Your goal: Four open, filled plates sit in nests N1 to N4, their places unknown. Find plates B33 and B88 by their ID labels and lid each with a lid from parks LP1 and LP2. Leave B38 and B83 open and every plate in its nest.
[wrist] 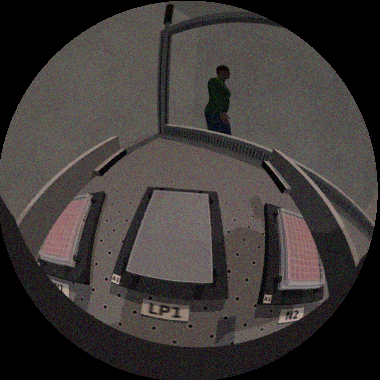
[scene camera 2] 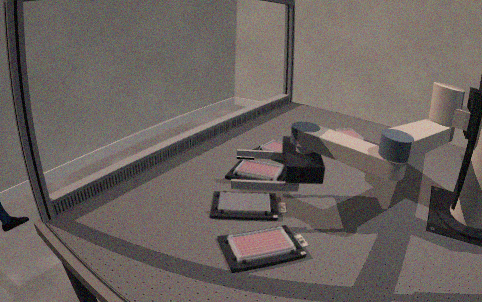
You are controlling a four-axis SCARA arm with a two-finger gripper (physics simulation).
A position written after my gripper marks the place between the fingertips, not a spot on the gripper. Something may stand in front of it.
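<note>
Through scene camera 2 I see my gripper (scene camera 2: 234, 167), along with a grey lid (scene camera 2: 256, 203). The same camera gives me a pink-filled plate (scene camera 2: 260, 170) and another pink-filled plate (scene camera 2: 260, 244). My gripper is visible to me in the wrist view (wrist: 193, 144) too, and there I find a park LP1 (wrist: 218, 289) and a nest N2 (wrist: 271, 248).
</note>
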